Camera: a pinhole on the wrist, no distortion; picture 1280 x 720 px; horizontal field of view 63.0 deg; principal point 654.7 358.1 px. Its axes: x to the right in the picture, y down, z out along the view. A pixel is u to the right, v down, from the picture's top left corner.
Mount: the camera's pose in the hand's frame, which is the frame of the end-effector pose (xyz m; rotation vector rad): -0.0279 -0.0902 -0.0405 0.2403 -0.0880 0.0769
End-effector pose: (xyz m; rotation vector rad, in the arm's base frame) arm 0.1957 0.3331 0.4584 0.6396 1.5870 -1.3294
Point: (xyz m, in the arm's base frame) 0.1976 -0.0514 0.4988
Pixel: 900.1 511.7
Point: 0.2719 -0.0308 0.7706
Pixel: 219.8 431.1
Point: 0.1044 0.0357 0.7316
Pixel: 327.2 35.5
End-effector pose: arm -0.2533 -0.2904 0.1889 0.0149 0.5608 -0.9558
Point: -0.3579 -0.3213 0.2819
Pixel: 283.3 274.2
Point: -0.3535 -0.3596 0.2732
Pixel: 685.1 73.0
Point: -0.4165 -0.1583 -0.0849
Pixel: behind the camera
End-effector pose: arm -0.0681 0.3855 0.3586 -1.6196 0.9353 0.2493
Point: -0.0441 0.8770 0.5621
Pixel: 71.8 494.4
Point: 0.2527 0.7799 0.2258
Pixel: 1057.6 532.8
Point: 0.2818 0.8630 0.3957
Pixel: 780.5 299.3
